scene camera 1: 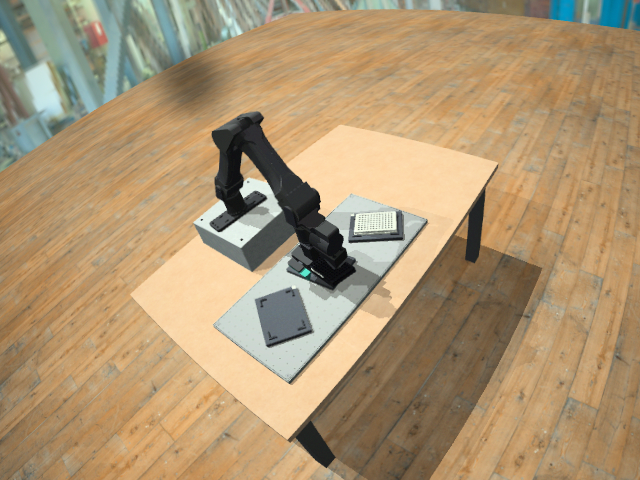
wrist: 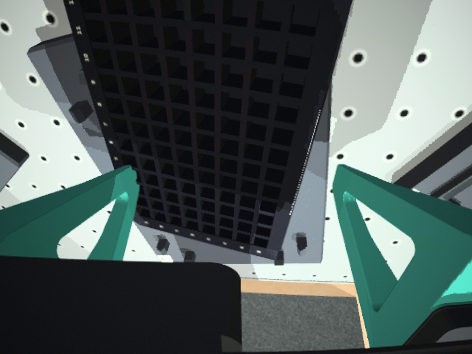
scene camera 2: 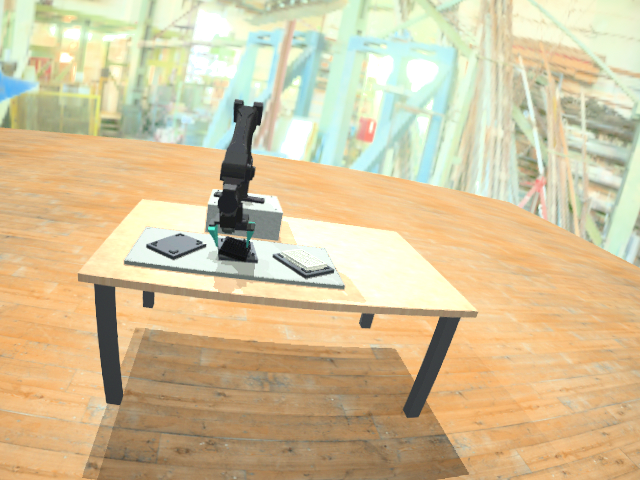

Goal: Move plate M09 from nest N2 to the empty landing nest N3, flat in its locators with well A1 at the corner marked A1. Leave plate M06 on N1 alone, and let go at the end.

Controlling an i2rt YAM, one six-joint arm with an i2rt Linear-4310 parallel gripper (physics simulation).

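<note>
Plate M09, the black deep-well plate [scene camera 1: 332, 269] [scene camera 2: 235, 248] [wrist: 200, 110], sits skewed and looks tilted on nest N2 [wrist: 311, 205], with its corners out of line with the locators. My gripper [scene camera 2: 232, 246] [wrist: 235, 175] is open around it. In the wrist view the left fingertip is at the plate's edge; the right one stands well apart. Contact at the left finger is unclear. Nest N3 [scene camera 1: 283, 316] [scene camera 2: 175, 244] is empty, with a white mark by one corner. The cream plate M06 [scene camera 1: 375, 222] [scene camera 2: 306, 259] lies on nest N1 [scene camera 1: 375, 239] [scene camera 2: 309, 274].
The perforated grey board [scene camera 1: 237, 320] [scene camera 2: 149, 261] carries the three nests on the wooden table [scene camera 1: 180, 304] [scene camera 2: 403, 279]. The arm's grey base box [scene camera 1: 263, 245] [scene camera 2: 268, 222] [wrist: 300, 320] stands behind the board.
</note>
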